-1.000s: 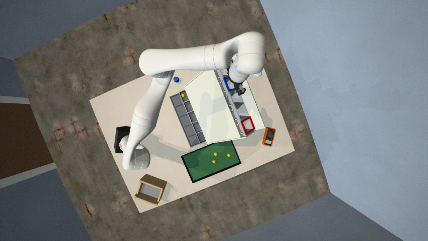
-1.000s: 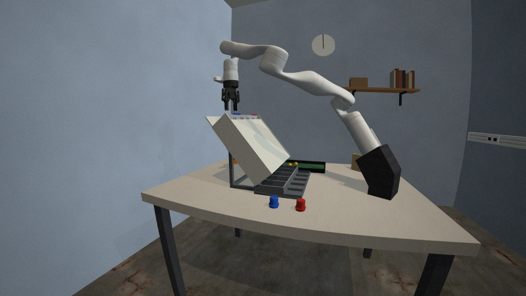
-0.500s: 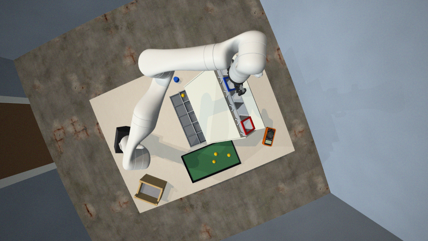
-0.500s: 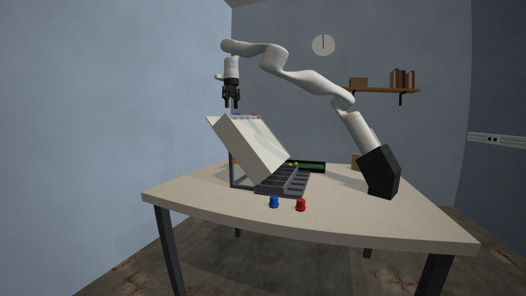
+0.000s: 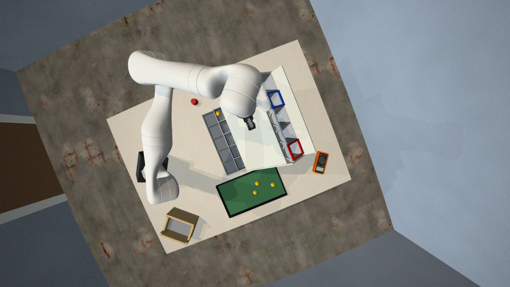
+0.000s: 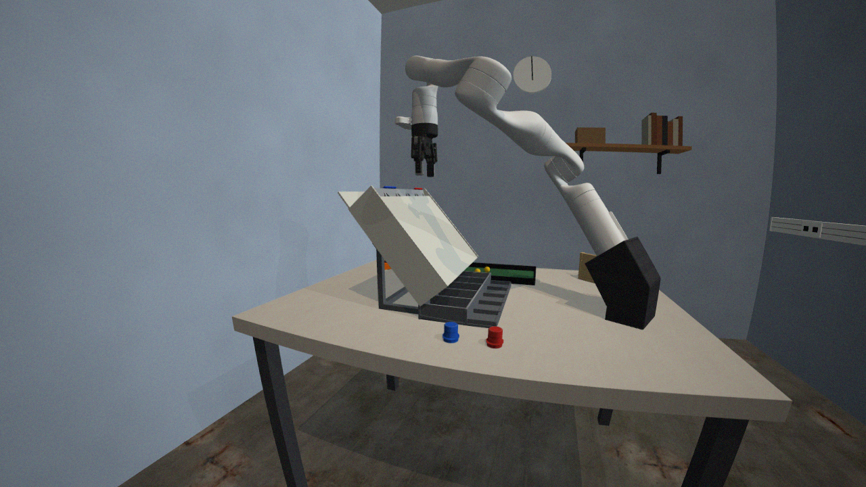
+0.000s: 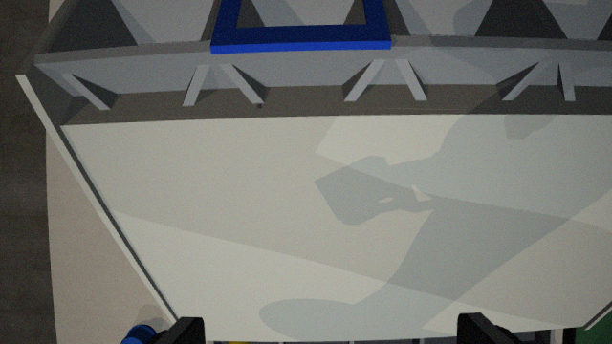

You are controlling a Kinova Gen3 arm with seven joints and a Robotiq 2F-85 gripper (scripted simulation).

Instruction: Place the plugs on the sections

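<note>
My hand is 38 cm above the green marble tray, 35 cm to the left of it and 23 cm past it. Round my hand: orange multimeter: 47 cm to the right, 37 cm below, 19 cm ahead; then white sloped cover: 18 cm below, 6 cm to the right, 3 cm behind; then wooden frame: 69 cm behind, 33 cm below, 25 cm to the right.
</note>
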